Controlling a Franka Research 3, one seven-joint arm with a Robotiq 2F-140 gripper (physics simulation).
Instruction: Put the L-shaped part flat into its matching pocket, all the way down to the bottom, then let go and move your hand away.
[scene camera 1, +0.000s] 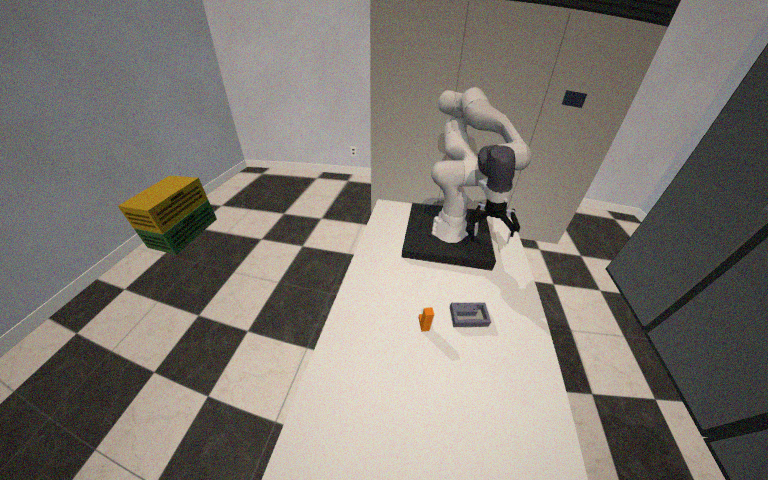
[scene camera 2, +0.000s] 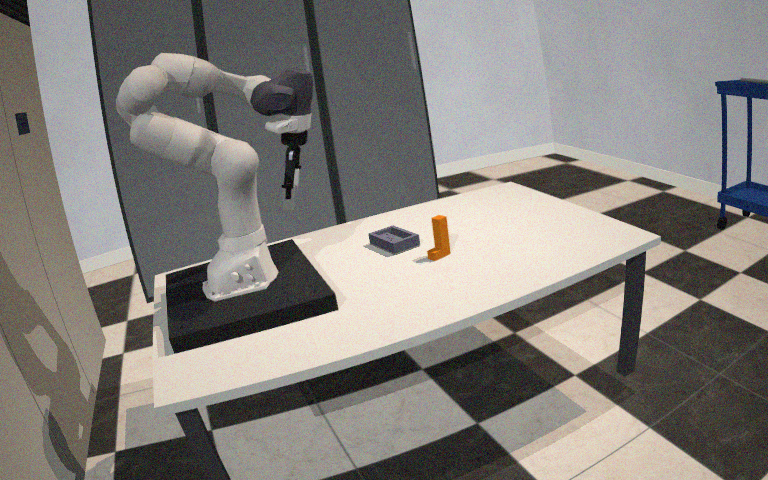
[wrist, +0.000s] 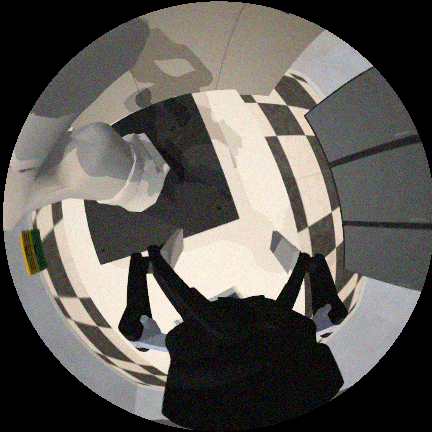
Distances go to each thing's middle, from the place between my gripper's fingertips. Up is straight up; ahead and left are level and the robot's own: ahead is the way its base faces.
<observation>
Right now the grey pocket block (scene camera 1: 463, 314) is 260 mm ahead of my hand, 180 mm below it and 100 mm to the right of it. Also, from my hand: orange L-shaped part (scene camera 2: 439, 223) (300 mm ahead, 280 mm to the right, 140 mm below).
</observation>
